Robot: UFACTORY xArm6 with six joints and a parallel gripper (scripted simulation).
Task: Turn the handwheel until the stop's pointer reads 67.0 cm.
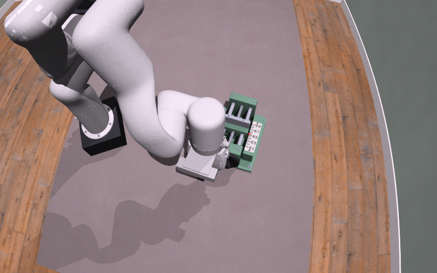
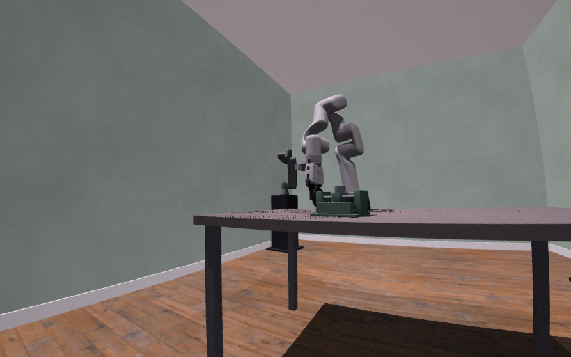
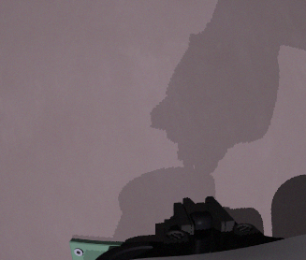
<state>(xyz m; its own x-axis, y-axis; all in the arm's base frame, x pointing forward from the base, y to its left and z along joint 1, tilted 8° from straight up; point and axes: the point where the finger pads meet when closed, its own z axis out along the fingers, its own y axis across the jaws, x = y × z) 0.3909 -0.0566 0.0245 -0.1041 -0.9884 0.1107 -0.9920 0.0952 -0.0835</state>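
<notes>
Right now the black handwheel is 2 cm to the left of my hand and 1 cm ahead of it. Also, from my hand: stop block (15 cm to the left, 6 cm ahead).
</notes>
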